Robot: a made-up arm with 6 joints. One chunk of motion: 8 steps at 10 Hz.
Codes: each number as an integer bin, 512 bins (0 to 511) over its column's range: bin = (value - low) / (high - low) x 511, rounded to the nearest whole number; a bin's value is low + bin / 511 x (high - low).
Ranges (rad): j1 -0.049..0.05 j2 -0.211..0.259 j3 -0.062..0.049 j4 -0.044..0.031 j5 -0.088..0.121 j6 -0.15..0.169
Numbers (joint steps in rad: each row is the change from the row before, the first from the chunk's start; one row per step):
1: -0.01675 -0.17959 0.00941 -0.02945 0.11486 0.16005
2: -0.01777 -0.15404 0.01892 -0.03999 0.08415 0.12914
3: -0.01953 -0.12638 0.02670 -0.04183 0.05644 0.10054
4: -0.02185 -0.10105 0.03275 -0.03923 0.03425 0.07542
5: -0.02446 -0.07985 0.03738 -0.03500 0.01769 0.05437
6: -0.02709 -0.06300 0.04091 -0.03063 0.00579 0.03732
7: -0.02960 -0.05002 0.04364 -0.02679 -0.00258 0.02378
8: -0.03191 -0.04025 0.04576 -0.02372 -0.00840 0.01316
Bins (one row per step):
1: 166 34 329 99 496 497
2: 161 62 373 27 421 447
3: 152 92 408 15 353 401
4: 140 120 436 32 299 361
5: 127 143 458 61 258 327
6: 113 161 474 91 229 300
7: 100 175 486 117 209 278
8: 88 186 496 138 195 261

